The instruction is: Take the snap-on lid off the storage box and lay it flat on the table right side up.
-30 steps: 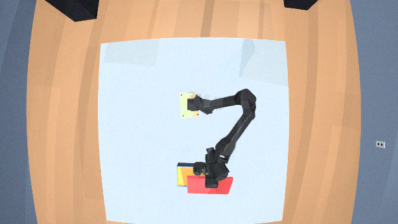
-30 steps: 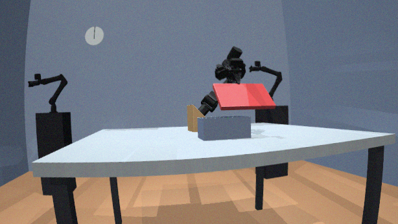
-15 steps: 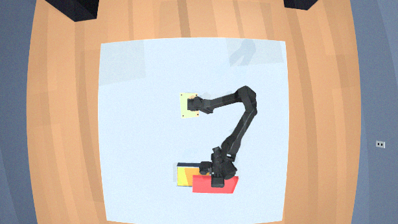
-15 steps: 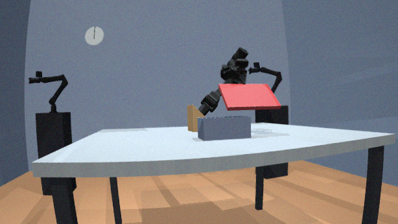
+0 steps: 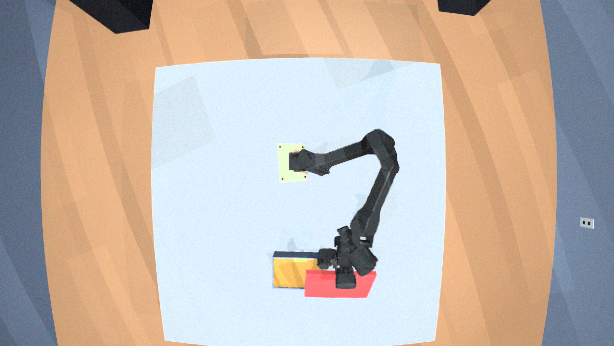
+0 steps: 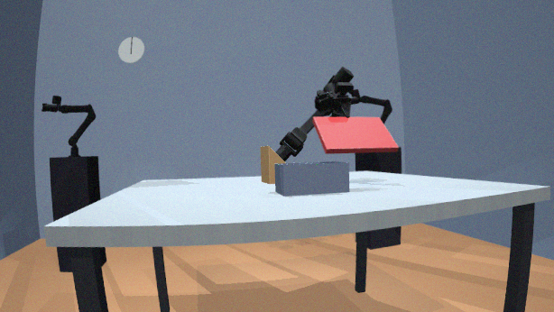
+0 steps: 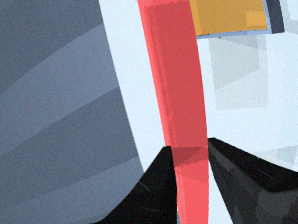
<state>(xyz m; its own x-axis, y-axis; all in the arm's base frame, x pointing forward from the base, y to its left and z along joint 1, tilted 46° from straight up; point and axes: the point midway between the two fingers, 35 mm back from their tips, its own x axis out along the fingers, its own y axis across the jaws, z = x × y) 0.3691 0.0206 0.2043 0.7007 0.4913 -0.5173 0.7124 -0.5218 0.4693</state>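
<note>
Now: gripper tip 7 cm short of the lid and 5 cm above it. From my gripper tip the other things lie so: grey-blue storage box (5 cm ahead, 15 cm to the right, 18 cm below).
</note>
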